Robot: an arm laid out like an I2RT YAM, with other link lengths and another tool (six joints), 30 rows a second.
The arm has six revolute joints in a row. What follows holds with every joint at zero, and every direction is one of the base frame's.
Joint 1 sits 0.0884 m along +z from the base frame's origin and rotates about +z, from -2.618 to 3.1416 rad.
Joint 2 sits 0.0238 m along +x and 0.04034 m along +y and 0.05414 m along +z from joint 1 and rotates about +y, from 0 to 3.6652 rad.
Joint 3 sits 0.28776 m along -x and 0.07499 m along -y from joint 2 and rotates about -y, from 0 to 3.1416 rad.
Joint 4 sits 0.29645 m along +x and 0.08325 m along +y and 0.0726 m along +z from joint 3 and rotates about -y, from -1.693 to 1.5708 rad.
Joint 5 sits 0.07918 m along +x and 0.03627 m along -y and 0.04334 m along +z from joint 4 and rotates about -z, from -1.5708 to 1.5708 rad.
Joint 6 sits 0.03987 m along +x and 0.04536 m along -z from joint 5 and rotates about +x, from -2.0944 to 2.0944 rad.
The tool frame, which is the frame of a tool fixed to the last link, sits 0.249 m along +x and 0.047 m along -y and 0.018 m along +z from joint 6; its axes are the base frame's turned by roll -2.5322, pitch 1.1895 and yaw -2.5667 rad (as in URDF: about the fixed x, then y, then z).
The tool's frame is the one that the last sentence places.
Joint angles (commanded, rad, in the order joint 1, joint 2, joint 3, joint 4, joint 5, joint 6), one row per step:
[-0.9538 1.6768 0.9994 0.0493 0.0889 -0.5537]
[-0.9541 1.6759 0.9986 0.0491 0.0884 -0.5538]
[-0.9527 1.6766 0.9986 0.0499 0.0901 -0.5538]
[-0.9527 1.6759 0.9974 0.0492 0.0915 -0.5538]
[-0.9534 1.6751 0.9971 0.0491 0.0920 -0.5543]
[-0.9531 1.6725 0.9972 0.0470 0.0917 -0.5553]
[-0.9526 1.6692 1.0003 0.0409 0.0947 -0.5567]
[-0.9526 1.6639 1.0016 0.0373 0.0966 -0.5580]
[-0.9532 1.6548 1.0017 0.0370 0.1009 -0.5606]
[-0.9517 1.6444 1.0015 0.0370 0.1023 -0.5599]
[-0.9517 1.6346 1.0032 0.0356 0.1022 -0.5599]
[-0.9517 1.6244 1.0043 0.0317 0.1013 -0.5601]
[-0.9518 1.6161 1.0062 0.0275 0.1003 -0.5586]
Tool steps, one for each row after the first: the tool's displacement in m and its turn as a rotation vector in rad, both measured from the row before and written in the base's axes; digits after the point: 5 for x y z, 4 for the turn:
[-0.00018 0.00018 0.00001 0.0002 -0.0001 0.0002]
[0.00041 0.00015 -0.00013 -0.0007 0.0008 0.0000]
[-0.00064 0.00022 -0.00045 0.0005 0.0014 -0.0011]
[-0.00055 -0.00022 0.00032 -0.0007 0.0004 -0.0008]
[0.00012 0.00038 0.00103 -0.0008 0.0002 0.0011]
[-0.00048 -0.00015 0.00210 -0.0018 0.0023 -0.0011]
[-0.00052 -0.00012 0.00303 -0.0036 0.0001 -0.0008]
[-0.00125 -0.00084 0.00583 -0.0097 -0.0013 -0.0026]
[0.00047 0.00028 0.00639 -0.0085 -0.0058 0.0000]
[0.00020 -0.00023 0.00667 -0.0082 -0.0059 0.0001]
[0.00003 0.00041 0.00573 -0.0058 -0.0046 0.0009]
[0.00000 0.00027 0.00489 -0.0040 -0.0050 -0.0001]

